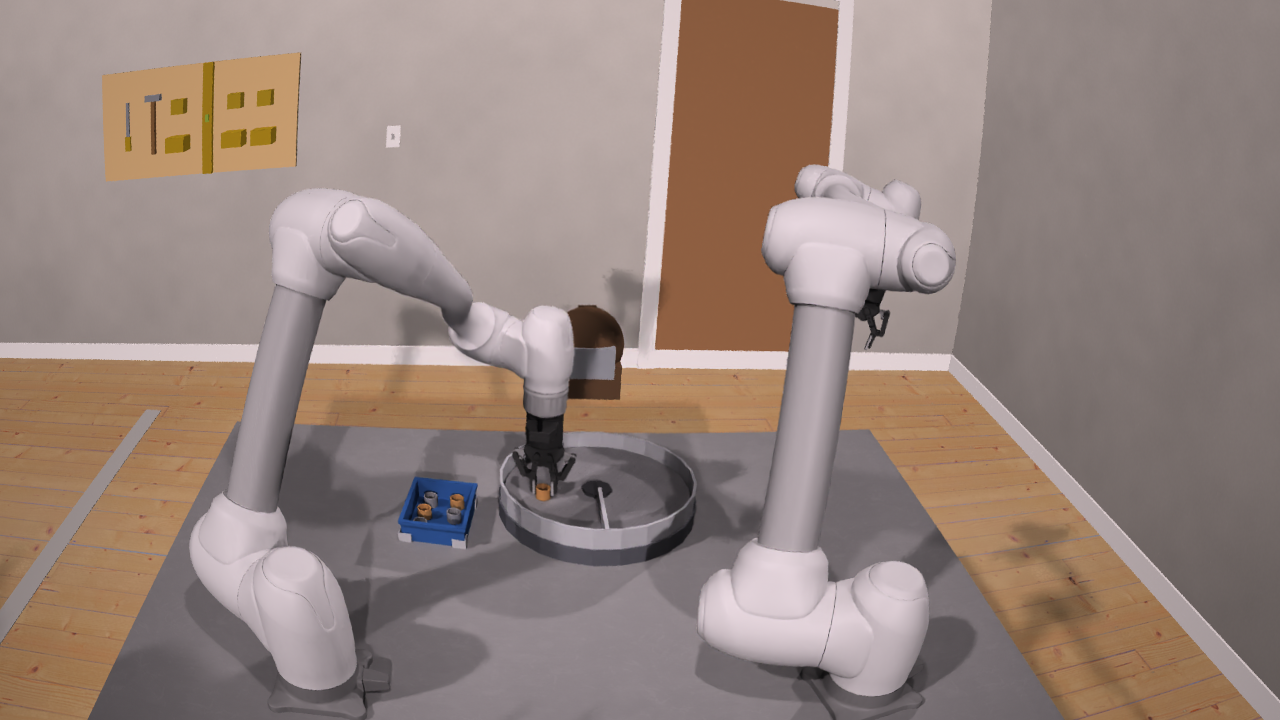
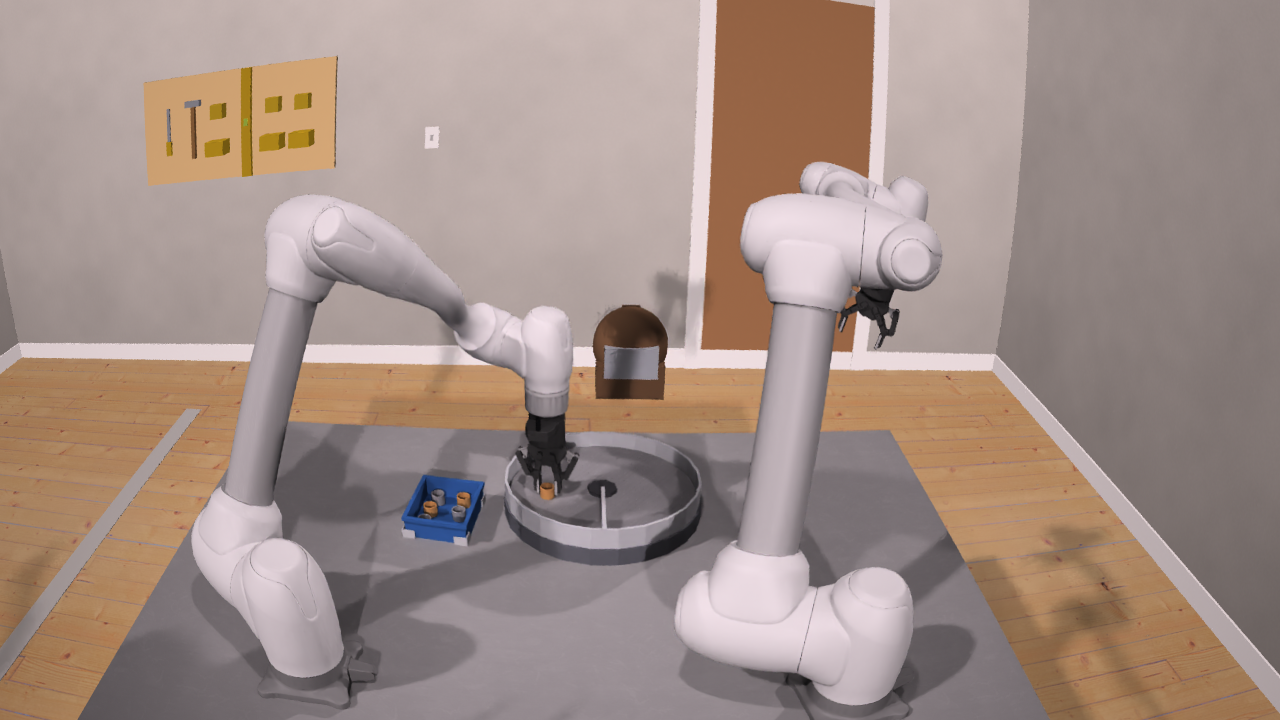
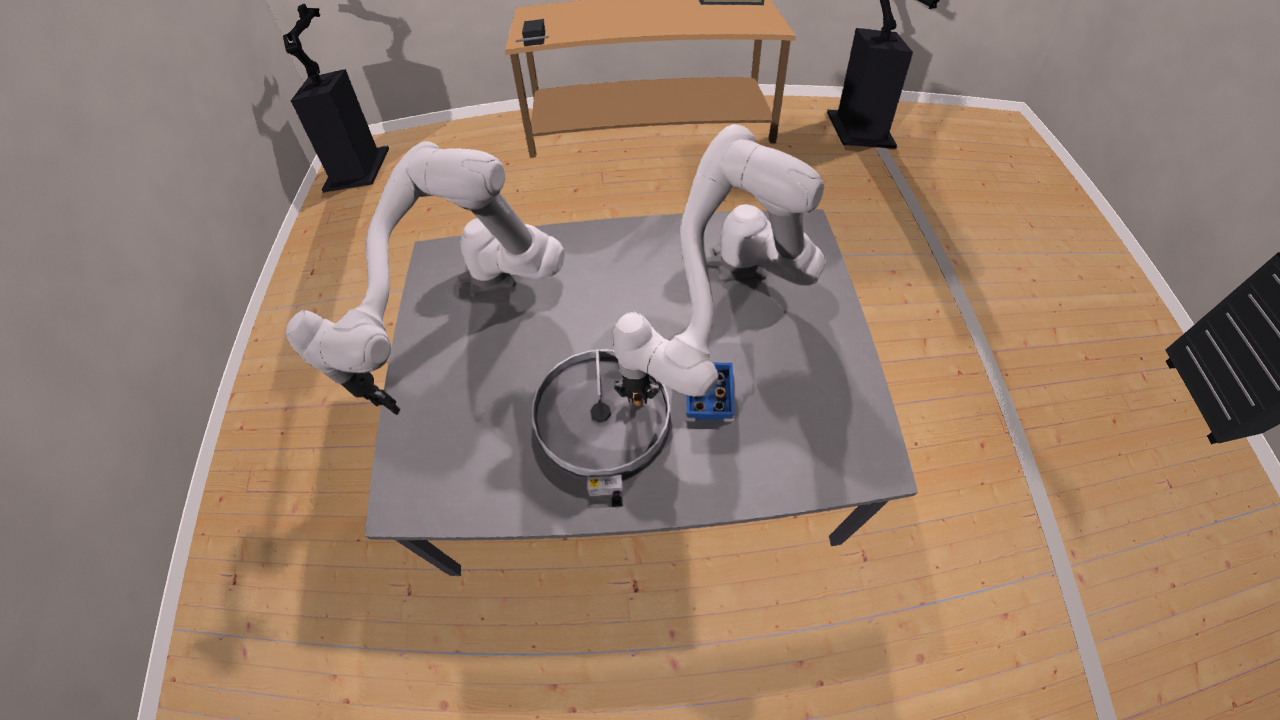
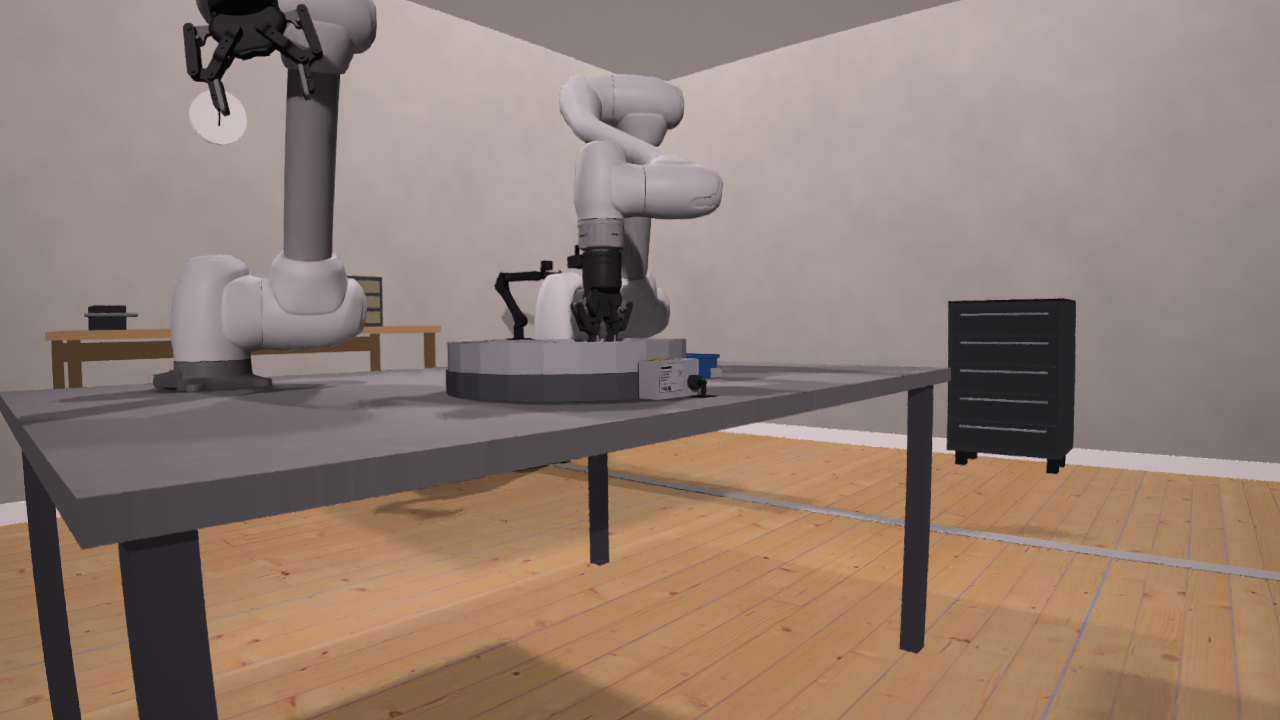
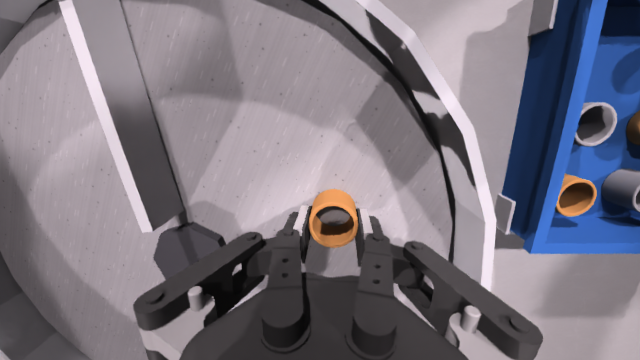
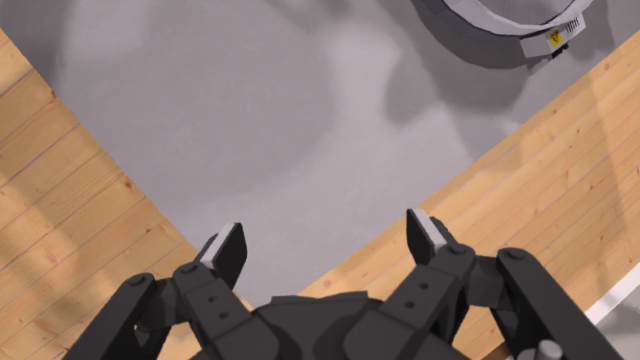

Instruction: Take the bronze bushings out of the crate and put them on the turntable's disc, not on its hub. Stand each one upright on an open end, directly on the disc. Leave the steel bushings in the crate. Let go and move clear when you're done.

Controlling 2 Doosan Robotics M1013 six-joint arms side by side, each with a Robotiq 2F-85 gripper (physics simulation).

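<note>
My left gripper (image 1: 543,486) (image 2: 546,486) is shut on a bronze bushing (image 5: 333,200) (image 3: 637,399), held upright inside the turntable's rim; I cannot tell whether it touches the disc (image 5: 280,145) (image 1: 640,501). The dark hub (image 5: 187,247) (image 1: 597,488) is at the disc's middle. The blue crate (image 1: 438,537) (image 2: 438,534) (image 5: 542,150) holds bronze bushings, one (image 1: 456,500) (image 2: 462,497) at the back and one (image 1: 424,510) (image 5: 576,195) nearer the front, and steel bushings, such as one (image 1: 453,514) (image 5: 596,124). My right gripper (image 6: 324,231) (image 4: 264,102) is open and empty, high beyond the table's edge.
A raised rim (image 1: 590,539) (image 3: 535,420) surrounds the disc, and a thin divider (image 1: 603,510) (image 5: 125,110) runs from the hub to the rim. A control box (image 3: 604,486) (image 4: 666,377) is beside the turntable. The crate stands on the grey table (image 3: 787,447) close to the rim.
</note>
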